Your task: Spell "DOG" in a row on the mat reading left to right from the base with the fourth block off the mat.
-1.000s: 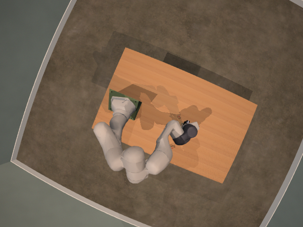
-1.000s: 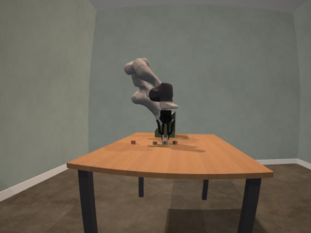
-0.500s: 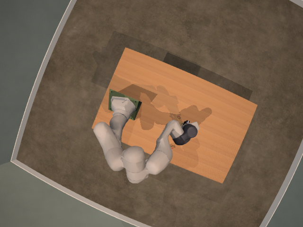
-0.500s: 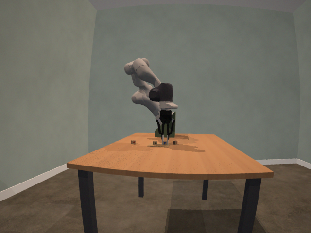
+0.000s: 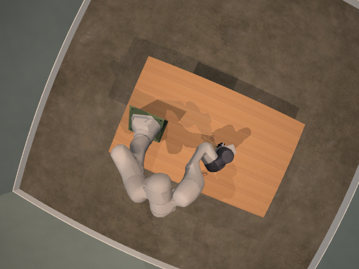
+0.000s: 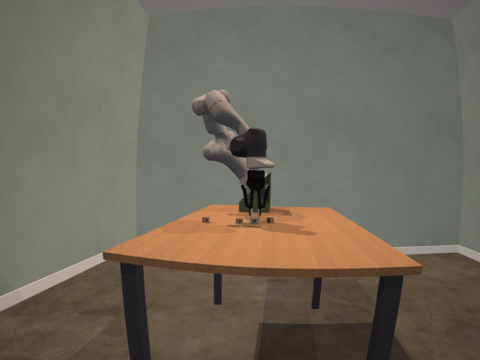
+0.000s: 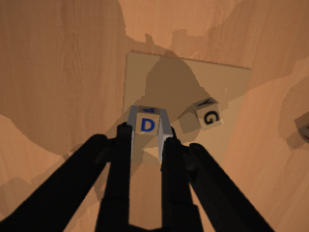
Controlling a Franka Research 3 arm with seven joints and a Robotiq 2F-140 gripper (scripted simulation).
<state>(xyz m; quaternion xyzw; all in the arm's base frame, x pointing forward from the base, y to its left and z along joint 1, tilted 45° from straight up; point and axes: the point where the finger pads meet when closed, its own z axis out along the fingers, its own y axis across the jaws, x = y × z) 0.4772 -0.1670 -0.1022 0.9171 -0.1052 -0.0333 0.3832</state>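
My hand is 4 cm to the left of the mat, 4 cm above it and 1 cm past it. The rest, counted from my hand: G block: 7 cm to the right, 2 cm below, 1 cm ahead.
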